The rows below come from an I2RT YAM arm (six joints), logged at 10 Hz.
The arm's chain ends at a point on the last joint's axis. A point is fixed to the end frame.
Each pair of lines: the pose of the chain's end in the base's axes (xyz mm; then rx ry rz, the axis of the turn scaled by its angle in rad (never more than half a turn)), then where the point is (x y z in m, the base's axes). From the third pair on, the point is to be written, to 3 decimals.
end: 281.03 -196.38 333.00 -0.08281 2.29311 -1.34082
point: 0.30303 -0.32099 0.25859
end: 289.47 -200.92 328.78 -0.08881 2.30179 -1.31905
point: 0.31240 -0.32417 0.25241
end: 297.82 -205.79 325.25 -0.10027 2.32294 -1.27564
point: 0.322 -0.326 0.245
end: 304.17 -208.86 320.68 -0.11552 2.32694 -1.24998
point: 0.330 -0.328 0.238
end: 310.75 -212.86 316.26 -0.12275 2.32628 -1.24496
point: 0.338 -0.331 0.234
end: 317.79 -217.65 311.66 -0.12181 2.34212 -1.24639
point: 0.343 -0.336 0.228
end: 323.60 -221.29 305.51 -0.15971 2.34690 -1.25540
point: 0.349 -0.340 0.223
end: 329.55 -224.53 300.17 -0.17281 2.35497 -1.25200
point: 0.355 -0.343 0.217
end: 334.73 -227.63 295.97 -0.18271 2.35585 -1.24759
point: 0.361 -0.346 0.213
